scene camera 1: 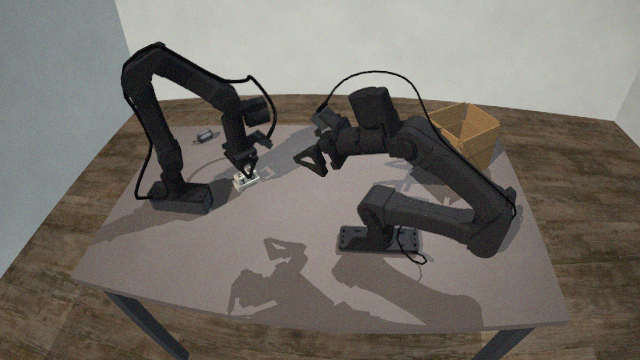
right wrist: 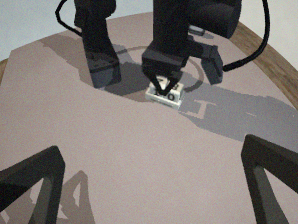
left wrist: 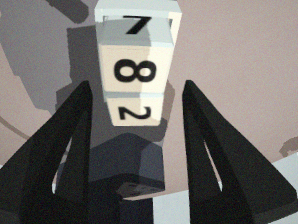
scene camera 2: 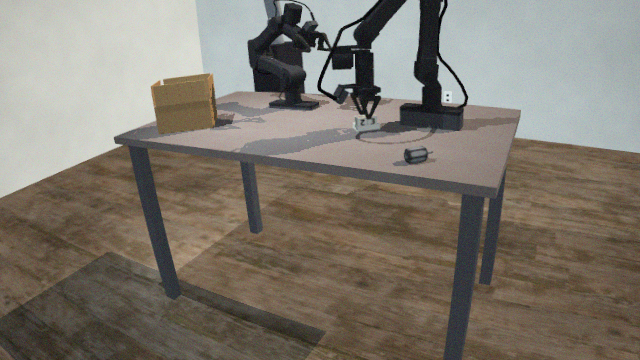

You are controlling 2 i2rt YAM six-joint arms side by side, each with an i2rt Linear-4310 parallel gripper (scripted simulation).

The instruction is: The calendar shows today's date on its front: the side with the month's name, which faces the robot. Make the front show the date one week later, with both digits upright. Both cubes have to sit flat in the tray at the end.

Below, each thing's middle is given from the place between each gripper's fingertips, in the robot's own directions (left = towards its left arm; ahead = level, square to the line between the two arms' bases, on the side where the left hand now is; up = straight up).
Labels:
Right now my left hand (scene camera 1: 245,173) is 62 cm to the left of the cardboard box (scene camera 2: 186,106), 23 cm short of it and 2 cm below it.
Now: right hand (scene camera 1: 305,146) 39 cm to the left of the cardboard box, 32 cm short of it and 17 cm above it.

